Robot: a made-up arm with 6 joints.
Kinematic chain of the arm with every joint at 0, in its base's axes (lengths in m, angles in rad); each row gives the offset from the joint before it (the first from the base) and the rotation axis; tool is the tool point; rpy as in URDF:
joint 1: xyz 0 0 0.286 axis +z
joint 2: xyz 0 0 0 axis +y
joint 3: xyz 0.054 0 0.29 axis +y
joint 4: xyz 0.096 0 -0.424 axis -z
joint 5: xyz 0 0 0 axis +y
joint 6: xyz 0.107 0 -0.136 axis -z
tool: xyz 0 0 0 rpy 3.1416 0 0
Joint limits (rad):
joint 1: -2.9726..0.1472
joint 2: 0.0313..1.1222
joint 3: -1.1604..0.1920
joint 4: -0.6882..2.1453
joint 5: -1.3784..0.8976
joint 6: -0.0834..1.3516
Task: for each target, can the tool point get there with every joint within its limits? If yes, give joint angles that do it. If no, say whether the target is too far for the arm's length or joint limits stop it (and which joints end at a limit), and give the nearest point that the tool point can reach.
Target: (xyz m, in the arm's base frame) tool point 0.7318 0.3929 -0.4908
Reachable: no: too far | nearest point 0.4836 0.1481 -0.1734 | short by 0.471 m
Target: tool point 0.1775 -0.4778 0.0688
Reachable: yes | joints -1.0446 0.3670 -0.8194 1.4325 0.1377 1.1591
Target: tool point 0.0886 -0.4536 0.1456
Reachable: yes | joints -1.3423 0.4911 -0.5300 0.0985 -1.1543 0.0823
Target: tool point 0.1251 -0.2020 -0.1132
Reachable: yes | joints -0.9817 0.6087 -0.4629 0.4085 0.5459 1.1732
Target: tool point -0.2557 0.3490 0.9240
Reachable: no: joint limits stop it (at a limit: joint 1, joint 2, joint 3, joint 5) | nearest point -0.4688 0.0472 0.5943 | short by 0.495 m
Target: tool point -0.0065 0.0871 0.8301
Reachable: no: joint limits stop it (at a limit: joint 1, joint 2, joint 3, joint 5) | nearest point 0.4488 0.1626 0.6230 | short by 0.506 m
